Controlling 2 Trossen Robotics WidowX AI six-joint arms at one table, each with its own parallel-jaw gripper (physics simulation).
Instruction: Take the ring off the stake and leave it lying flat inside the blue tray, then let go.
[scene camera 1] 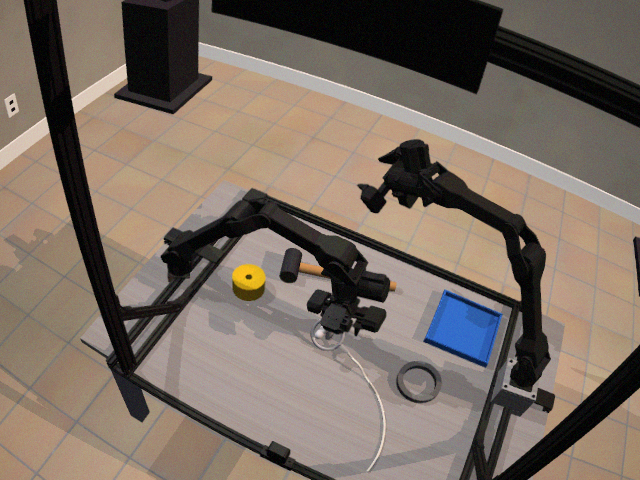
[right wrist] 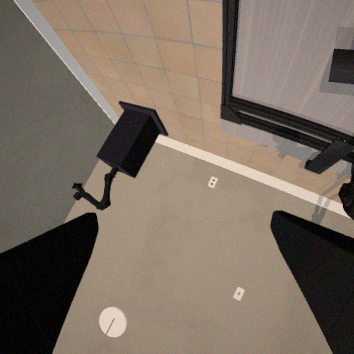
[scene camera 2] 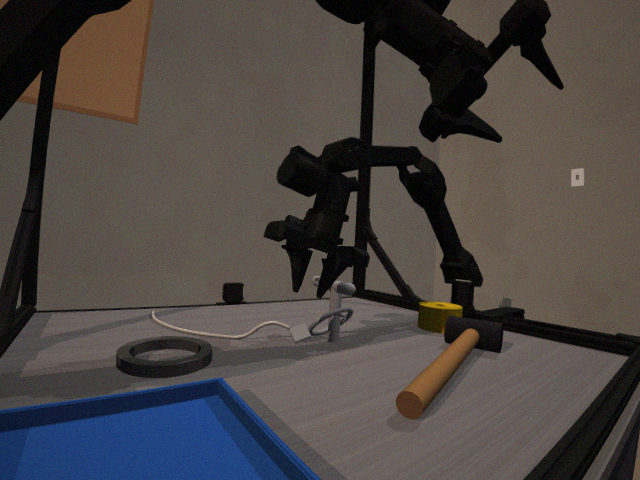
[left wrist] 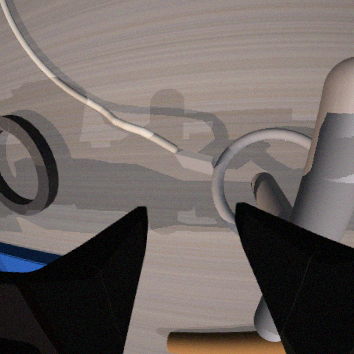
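Observation:
The light grey ring hangs tilted around the post of the white T-shaped stake, below its crossbar. A small block joins it to a pale cord. My left gripper is partly open and empty, pointing down beside the stake's top. In the left wrist view one fingertip overlaps the ring's edge; contact cannot be told. My right gripper is wide open and empty, high up. The blue tray is empty.
The pale cord curves over the table. A dark ring lies flat near the tray. A hammer and a yellow cylinder are beyond the stake.

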